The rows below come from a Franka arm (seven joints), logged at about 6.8 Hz.
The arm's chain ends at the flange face. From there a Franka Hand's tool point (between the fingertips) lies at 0.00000 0.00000 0.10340 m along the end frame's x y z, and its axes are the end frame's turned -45 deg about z.
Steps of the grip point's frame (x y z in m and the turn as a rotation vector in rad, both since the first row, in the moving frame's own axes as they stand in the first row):
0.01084 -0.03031 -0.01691 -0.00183 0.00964 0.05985
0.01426 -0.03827 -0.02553 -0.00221 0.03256 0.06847
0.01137 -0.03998 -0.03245 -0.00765 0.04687 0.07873
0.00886 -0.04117 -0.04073 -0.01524 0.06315 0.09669
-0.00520 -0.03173 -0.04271 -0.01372 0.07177 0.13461
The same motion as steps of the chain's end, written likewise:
-0.01462 -0.02855 -0.01691 0.00552 0.00811 0.05985
-0.01959 -0.03501 -0.02547 0.02146 0.02459 0.06847
-0.02432 -0.03360 -0.03233 0.02773 0.03855 0.07873
-0.02873 -0.03216 -0.04051 0.03388 0.05543 0.09669
-0.03262 -0.01495 -0.04243 0.04105 0.06045 0.13461

